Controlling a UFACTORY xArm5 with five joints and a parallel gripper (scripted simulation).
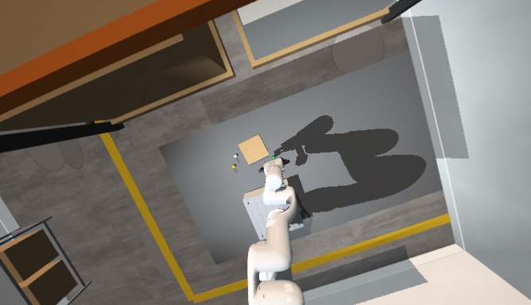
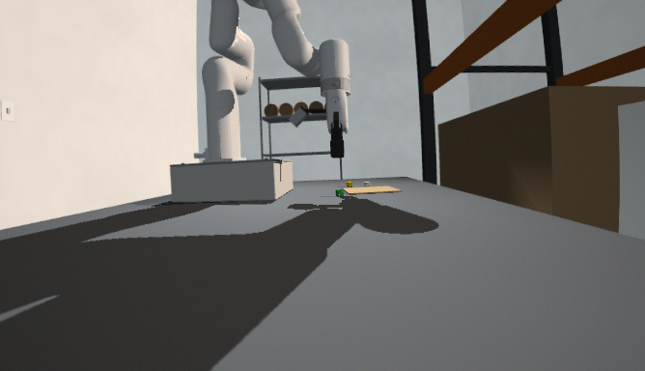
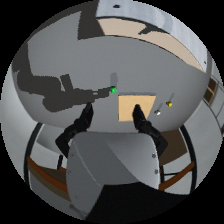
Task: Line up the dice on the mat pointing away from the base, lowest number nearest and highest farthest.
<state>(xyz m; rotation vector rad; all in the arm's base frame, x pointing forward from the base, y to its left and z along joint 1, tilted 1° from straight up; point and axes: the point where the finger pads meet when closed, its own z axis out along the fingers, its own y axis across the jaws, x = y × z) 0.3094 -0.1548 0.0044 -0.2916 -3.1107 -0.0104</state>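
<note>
Right now the green die is 100 mm below my hand. From my hand the other things lie so: yellow die 80 mm ahead, 240 mm to the left, 100 mm below; then white die 130 mm ahead, 190 mm to the left, 100 mm below; then tan mat 100 mm ahead, 80 mm to the left, 100 mm below.
</note>
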